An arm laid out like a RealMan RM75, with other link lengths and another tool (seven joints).
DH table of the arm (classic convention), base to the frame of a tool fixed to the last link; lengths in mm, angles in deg. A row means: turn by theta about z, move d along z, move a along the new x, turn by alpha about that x. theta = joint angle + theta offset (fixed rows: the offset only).
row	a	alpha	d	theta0
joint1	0	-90	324.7	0
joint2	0	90	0	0
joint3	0	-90	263.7	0
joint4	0	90	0	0
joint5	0	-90	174.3	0
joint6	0	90	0	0
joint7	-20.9	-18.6	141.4	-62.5
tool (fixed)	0	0	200.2	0
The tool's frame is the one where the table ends.
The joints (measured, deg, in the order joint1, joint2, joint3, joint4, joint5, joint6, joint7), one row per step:
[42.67, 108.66, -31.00, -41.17, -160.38, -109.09, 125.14]
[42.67, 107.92, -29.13, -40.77, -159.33, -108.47, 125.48]
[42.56, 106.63, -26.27, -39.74, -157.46, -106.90, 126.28]
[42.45, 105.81, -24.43, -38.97, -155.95, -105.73, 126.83]
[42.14, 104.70, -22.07, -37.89, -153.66, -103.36, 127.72]
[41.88, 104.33, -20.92, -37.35, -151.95, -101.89, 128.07]
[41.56, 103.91, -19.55, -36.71, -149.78, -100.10, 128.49]
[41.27, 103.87, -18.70, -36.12, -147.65, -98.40, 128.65]
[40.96, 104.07, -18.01, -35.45, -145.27, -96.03, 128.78]
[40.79, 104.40, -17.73, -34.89, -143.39, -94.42, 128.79]
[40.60, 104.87, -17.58, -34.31, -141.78, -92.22, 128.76]
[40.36, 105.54, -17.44, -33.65, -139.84, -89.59, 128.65]
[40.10, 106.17, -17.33, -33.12, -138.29, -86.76, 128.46]
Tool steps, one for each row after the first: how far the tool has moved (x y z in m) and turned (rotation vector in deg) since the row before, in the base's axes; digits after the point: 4 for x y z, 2 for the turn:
[-0.0056, 0.0125, 0.0013, 2.56, 1.42, -0.70]
[-0.0079, 0.0221, 0.0030, 4.44, 2.19, -1.45]
[-0.0061, 0.0156, 0.0027, 3.08, 1.66, -0.93]
[-0.0059, 0.0251, 0.0050, 4.87, 2.01, -1.49]
[-0.0046, 0.0145, 0.0024, 2.84, 1.41, -0.60]
[-0.0058, 0.0179, 0.0041, 3.50, 1.77, -0.75]
[-0.0060, 0.0144, 0.0021, 2.83, 1.65, -0.40]
[-0.0054, 0.0167, 0.0014, 3.21, 1.61, -0.55]
[-0.0056, 0.0106, 0.0000, 2.01, 1.37, -0.25]
[-0.0024, 0.0115, -0.0010, 2.13, 0.90, -0.56]
[-0.0029, 0.0132, -0.0013, 2.48, 1.09, -0.71]
[0.0007, 0.0131, -0.0007, 2.48, 0.53, -0.93]

